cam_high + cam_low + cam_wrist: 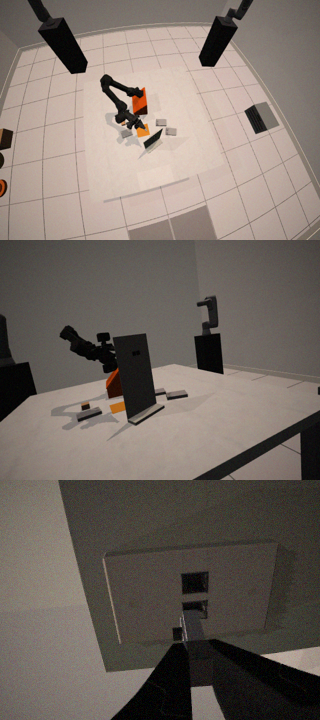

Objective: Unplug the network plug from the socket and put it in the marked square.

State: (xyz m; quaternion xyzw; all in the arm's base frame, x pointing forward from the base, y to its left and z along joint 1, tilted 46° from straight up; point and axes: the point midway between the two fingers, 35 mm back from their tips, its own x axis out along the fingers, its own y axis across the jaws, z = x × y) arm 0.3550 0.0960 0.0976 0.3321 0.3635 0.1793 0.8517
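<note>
Right now my gripper tip is 28 cm above the orange marked square, 7 cm past it and 3 cm to the left of it. Round my gripper tip: upright grey panel: 12 cm below, 7 cm ahead, 6 cm to the left; then grey network plug: right at my gripper tip; then small brown cube: 27 cm below, 22 cm to the right, 16 cm behind.
</note>
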